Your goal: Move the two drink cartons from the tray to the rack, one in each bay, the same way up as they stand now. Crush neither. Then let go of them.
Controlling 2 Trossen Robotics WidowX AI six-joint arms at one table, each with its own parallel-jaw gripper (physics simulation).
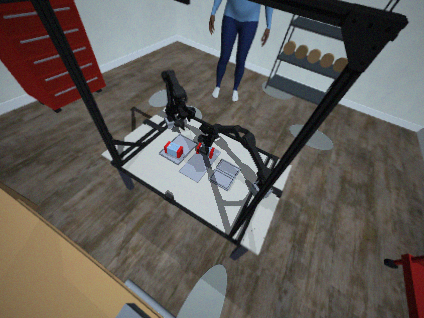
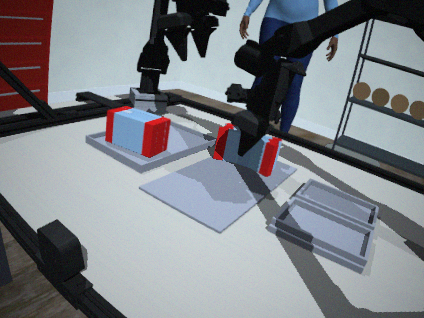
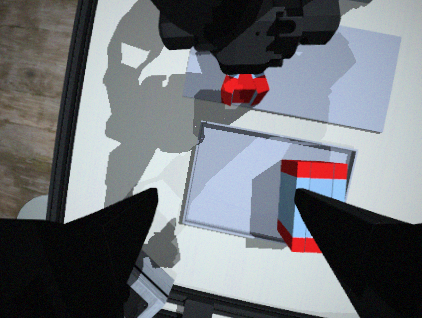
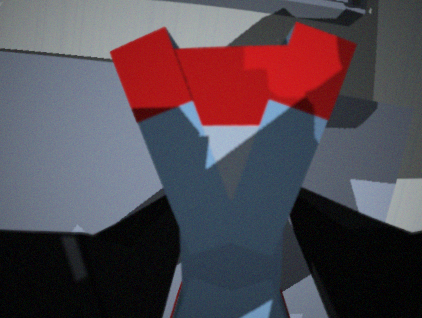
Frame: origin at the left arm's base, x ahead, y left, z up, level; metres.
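Where they show: left gripper, fingertip midpoint: (image 1: 186,126) (image 2: 194,59) (image 3: 227,194); right gripper, fingertip midpoint: (image 2: 243,152) (image 4: 237,195); left arm's base, origin of the base link: (image 1: 171,118) (image 2: 148,91) (image 3: 121,303).
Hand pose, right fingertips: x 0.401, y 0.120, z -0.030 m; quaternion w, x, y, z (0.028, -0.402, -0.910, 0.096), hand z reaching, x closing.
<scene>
Each offset is from my right fingertips to the centre of the thing. Level surfaces: height alone.
One blue drink carton with red ends @(dx -0.085, dy -0.215, dz +0.014 m) (image 1: 173,149) (image 2: 133,129) (image 3: 320,171) lies in the grey tray @(dx -0.110, dy -0.166, dz -0.018 m) (image 1: 185,142) (image 2: 147,165) (image 3: 216,151). The other carton @(dx +0.008, dy +0.002, dz +0.012 m) (image 1: 211,153) (image 2: 229,148) (image 3: 244,89) (image 4: 228,88) lies on a flat grey mat @(dz -0.022 m) (image 1: 195,167) (image 2: 211,192) (image 3: 304,85), pinched narrow in its middle. My right gripper (image 1: 205,151) (image 2: 245,148) (image 4: 237,195) is low over it, part open, with a finger on either side of the narrow middle. My left gripper (image 1: 179,123) (image 2: 192,57) (image 3: 227,194) hangs wide open and empty high above the tray. The two-bay rack @(dx +0.237, dy +0.053, dz -0.016 m) (image 1: 225,173) (image 2: 330,202) lies empty.
Black frame posts (image 1: 84,91) and rails ring the table. A person (image 1: 237,47) stands behind it. A shelf unit (image 1: 284,44) is at the back right, a red cabinet (image 1: 72,63) at the back left.
</scene>
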